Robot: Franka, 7 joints.
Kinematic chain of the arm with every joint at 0, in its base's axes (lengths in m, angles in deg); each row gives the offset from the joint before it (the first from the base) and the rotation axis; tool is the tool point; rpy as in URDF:
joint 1: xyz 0 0 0.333 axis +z
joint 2: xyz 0 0 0 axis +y
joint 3: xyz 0 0 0.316 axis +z
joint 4: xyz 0.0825 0 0 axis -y
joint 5: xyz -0.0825 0 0.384 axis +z
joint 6: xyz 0 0 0 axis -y
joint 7: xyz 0.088 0 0 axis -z
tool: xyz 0 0 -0.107 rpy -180 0 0
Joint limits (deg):
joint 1: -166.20..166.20
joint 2: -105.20..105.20
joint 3: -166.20..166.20
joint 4: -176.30..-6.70
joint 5: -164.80..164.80
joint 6: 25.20..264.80
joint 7: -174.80..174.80
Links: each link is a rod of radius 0.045 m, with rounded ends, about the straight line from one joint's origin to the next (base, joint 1, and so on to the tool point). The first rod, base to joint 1, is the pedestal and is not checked.
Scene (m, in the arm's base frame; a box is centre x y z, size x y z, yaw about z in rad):
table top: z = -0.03
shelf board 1: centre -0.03 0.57 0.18 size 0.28 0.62 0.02 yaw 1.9
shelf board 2: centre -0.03 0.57 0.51 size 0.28 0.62 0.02 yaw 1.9
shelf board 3: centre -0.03 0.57 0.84 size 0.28 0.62 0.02 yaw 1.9
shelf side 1: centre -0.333 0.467 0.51 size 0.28 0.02 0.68 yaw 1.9
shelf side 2: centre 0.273 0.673 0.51 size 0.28 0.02 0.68 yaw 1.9
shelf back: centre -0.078 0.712 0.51 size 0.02 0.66 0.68 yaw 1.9
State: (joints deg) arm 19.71 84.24 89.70 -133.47 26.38 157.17 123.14
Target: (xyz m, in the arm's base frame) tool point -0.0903 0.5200 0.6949
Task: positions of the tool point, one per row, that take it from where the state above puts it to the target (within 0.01 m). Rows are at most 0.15 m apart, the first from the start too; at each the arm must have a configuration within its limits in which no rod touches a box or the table.
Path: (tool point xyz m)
1: -0.0887 0.4656 0.3117
2: -0.0572 0.3989 0.3092
3: -0.0430 0.3283 0.3109
4: -0.0461 0.2584 0.3174
5: -0.0475 0.3039 0.3823
6: -0.0521 0.3286 0.4767
7: -0.0455 0.3236 0.5870
8: -0.0121 0.2909 0.6949
9: -0.0329 0.3757 0.7006
10: -0.0611 0.4536 0.6981
11: -0.0903 0.5200 0.6949

